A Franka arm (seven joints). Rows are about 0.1 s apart.
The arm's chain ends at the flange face. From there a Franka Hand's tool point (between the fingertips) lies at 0.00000 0.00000 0.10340 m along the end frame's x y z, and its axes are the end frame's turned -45 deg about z.
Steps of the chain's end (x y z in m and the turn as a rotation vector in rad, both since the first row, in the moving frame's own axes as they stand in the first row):
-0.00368 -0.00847 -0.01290 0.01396 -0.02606 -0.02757
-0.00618 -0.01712 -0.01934 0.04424 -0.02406 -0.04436
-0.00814 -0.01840 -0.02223 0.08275 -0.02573 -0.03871
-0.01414 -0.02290 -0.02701 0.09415 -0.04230 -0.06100
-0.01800 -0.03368 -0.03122 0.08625 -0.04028 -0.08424
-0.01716 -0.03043 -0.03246 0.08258 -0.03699 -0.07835
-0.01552 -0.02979 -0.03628 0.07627 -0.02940 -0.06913
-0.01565 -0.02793 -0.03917 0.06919 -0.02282 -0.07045
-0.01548 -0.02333 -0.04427 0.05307 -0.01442 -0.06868
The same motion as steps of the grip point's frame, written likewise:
0.00246 -0.01150 -0.01295 0.02830 -0.00856 -0.02757
0.00910 -0.02150 -0.01947 0.04830 0.01427 -0.04436
0.01126 -0.02677 -0.02262 0.07671 0.04032 -0.03871
0.00967 -0.03626 -0.02756 0.09648 0.03666 -0.06100
0.01405 -0.04591 -0.03169 0.08947 0.03251 -0.08424
0.01237 -0.04250 -0.03288 0.08455 0.03224 -0.07835
0.01324 -0.03987 -0.03663 0.07472 0.03314 -0.06913
0.01183 -0.03765 -0.03944 0.06506 0.03279 -0.07045
0.00820 -0.03247 -0.04443 0.04772 0.02733 -0.06868

